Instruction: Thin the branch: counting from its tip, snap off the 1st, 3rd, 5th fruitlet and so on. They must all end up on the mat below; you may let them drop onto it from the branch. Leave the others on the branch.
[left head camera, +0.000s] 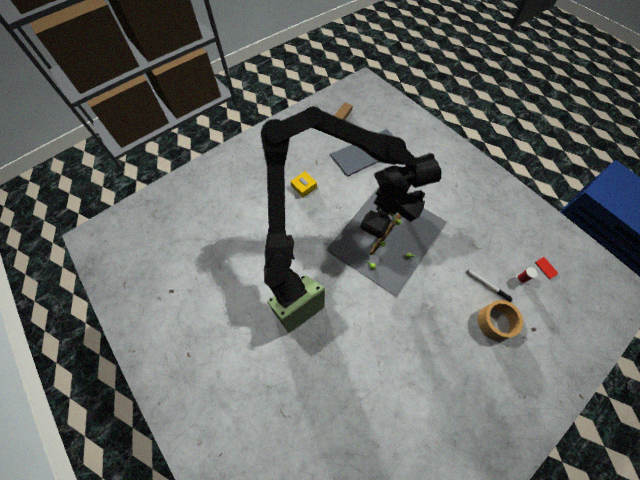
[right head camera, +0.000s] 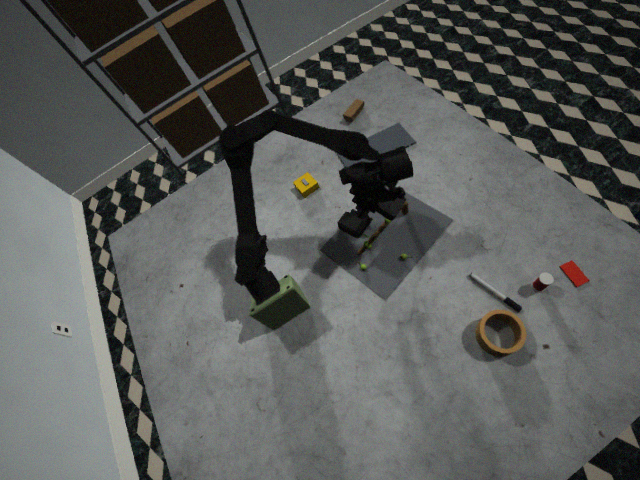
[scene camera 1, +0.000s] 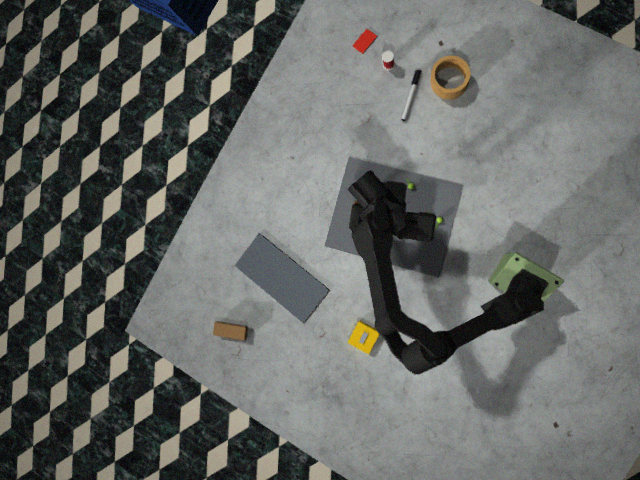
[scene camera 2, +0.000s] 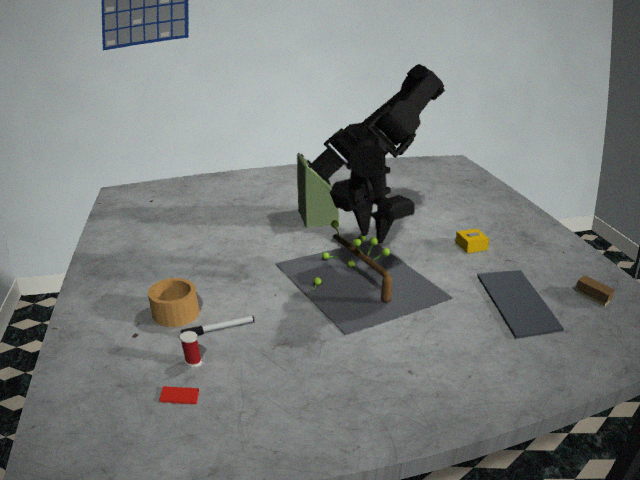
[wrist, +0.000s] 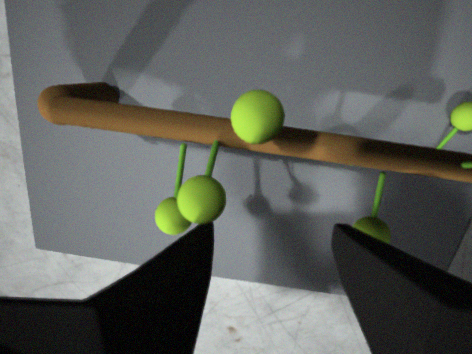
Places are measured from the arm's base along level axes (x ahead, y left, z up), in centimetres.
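Pixels of known places: gripper, between the fingertips: (left head camera: 381, 218) (right head camera: 371, 217) (scene camera 2: 372, 239) (wrist: 273, 233); arm's base, origin of its link: (left head camera: 291, 296) (right head camera: 268, 294) (scene camera 1: 528, 284) (scene camera 2: 318, 172).
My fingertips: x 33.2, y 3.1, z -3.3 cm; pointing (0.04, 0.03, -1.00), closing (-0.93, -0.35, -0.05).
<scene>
For each thing: its middle in the pictures, then the offset to it from my fingertips. Level surfaces: height alone.
- brown branch, middle of its body: (wrist: 277, 140) (scene camera 2: 359, 254) (right head camera: 382, 227) (left head camera: 390, 228) dz -2.4, dx +0.9, dy -2.9 cm
- grey mat, height of its surface: dz -7.9 cm
- green fruitlet, middle of its body: (scene camera 2: 336, 229) dz +0.2, dx -6.0, dy -5.6 cm
- low fruitlet, middle of its body: (scene camera 2: 354, 267) dz -7.3, dx -2.8, dy -2.6 cm
- stemmed fruitlet, middle of its body: (wrist: 374, 212) dz -1.8, dx -4.1, dy -1.7 cm
- grey slab, middle of its body: (scene camera 2: 518, 301) (scene camera 1: 281, 277) (right head camera: 375, 148) (left head camera: 368, 151) dz -7.8, dx +19.6, dy +25.3 cm
- yellow block, middle of its body: (scene camera 2: 472, 240) (scene camera 1: 364, 337) (left head camera: 303, 184) (right head camera: 306, 184) dz -6.5, dx -6.8, dy +27.5 cm
- brown block, middle of its body: (scene camera 2: 594, 291) (scene camera 1: 231, 330) (right head camera: 354, 111) (left head camera: 342, 114) dz -6.6, dx +24.2, dy +44.1 cm
- marker, middle of its body: (scene camera 2: 217, 326) (scene camera 1: 410, 95) (right head camera: 494, 291) (left head camera: 489, 284) dz -7.5, dx +12.7, dy -32.2 cm
- red-and-white cylinder, middle of its body: (scene camera 2: 191, 349) (scene camera 1: 388, 60) (right head camera: 542, 282) (left head camera: 526, 275) dz -5.4, dx +21.9, dy -37.3 cm
- red card, middle of its body: (scene camera 2: 179, 395) (scene camera 1: 364, 41) (right head camera: 574, 273) (left head camera: 546, 267) dz -7.8, dx +30.7, dy -40.1 cm
The brown branch (left head camera: 383, 238) (right head camera: 376, 235) (scene camera 2: 376, 266) (wrist: 165, 122) stands over the grey mat (left head camera: 395, 281) (scene camera 1: 444, 196) (scene camera 2: 343, 315) (wrist: 75, 200). In scene camera 2, a green fruitlet (scene camera 2: 334, 224) is at its tip, and several more are farther along. One fruitlet (left head camera: 408, 254) (scene camera 1: 410, 186) (scene camera 2: 317, 281) and another fruitlet (left head camera: 372, 265) (scene camera 1: 439, 220) (scene camera 2: 325, 255) lie on the mat. I cannot tell whether a low fruitlet (scene camera 2: 351, 264) hangs or lies. My gripper (left head camera: 390, 214) (scene camera 2: 373, 236) (wrist: 273, 233) is half open and empty beside the branch; its right finger partly covers a stemmed fruitlet (wrist: 371, 232), its left tip is near another fruitlet (wrist: 201, 199).
A grey slab (scene camera 1: 281, 279) (scene camera 2: 519, 304), a yellow block (left head camera: 303, 183) (scene camera 2: 471, 240) and a brown block (scene camera 1: 230, 331) lie beyond the mat. An orange ring (left head camera: 500, 320), a marker (left head camera: 488, 285), a red-and-white cylinder (left head camera: 527, 274) and a red card (left head camera: 546, 267) are on the other side.
</scene>
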